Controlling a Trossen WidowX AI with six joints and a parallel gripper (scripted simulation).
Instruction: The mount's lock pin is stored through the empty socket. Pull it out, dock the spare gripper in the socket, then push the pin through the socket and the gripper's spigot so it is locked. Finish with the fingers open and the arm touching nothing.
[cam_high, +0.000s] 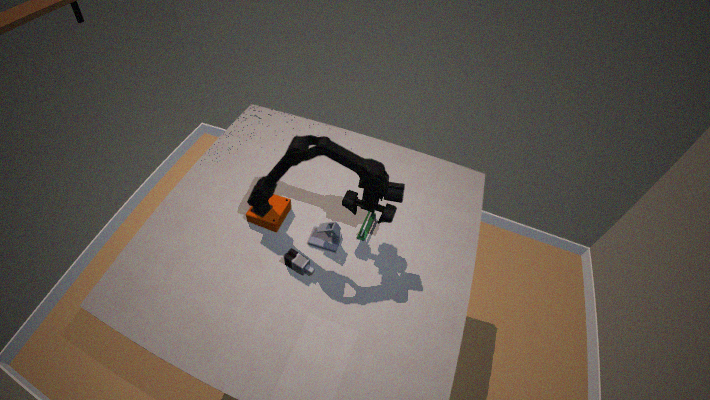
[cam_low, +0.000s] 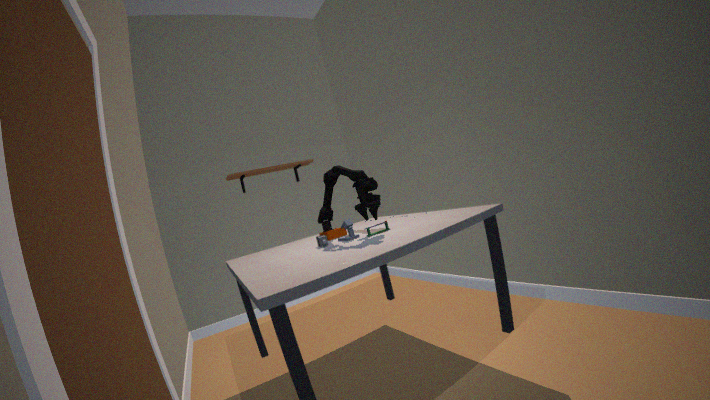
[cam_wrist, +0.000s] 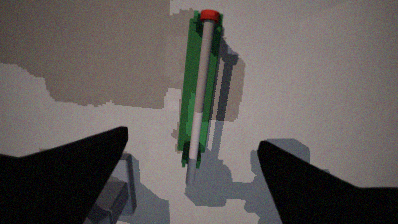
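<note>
The green pin rest is 20 mm to the left of my gripper tip and 50 mm below it. From my gripper tip the other things lie so: spare gripper 110 mm behind, 270 mm to the right, 50 mm below; then mount 90 mm behind, 120 mm to the right, 30 mm below.
</note>
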